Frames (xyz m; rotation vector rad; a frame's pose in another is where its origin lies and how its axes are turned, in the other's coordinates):
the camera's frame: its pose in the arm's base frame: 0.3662 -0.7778 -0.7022 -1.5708 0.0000 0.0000
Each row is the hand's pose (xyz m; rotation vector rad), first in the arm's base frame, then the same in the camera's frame.
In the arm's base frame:
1: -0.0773 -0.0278 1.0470 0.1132 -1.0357 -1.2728
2: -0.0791 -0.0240 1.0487 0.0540 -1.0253 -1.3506
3: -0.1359 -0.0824 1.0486 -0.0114 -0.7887 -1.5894
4: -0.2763 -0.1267 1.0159 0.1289 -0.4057 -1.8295
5: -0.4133 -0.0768 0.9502 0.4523 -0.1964 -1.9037
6: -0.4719 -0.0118 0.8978 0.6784 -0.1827 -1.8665
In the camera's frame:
1: -0.4435 -1.7492 0.7500 1.2804 0.1851 -1.8018
2: -0.4453 -1.7509 0.7538 1.1975 0.2514 -1.8361
3: -0.5021 -1.7508 0.6954 1.0955 0.6116 -1.8166
4: -0.6425 -1.7181 0.6511 1.1670 1.1055 -1.7355
5: -0.7795 -1.6524 0.7010 1.4309 1.3864 -1.7054
6: -0.8381 -1.6000 0.7660 1.6537 1.4157 -1.7229

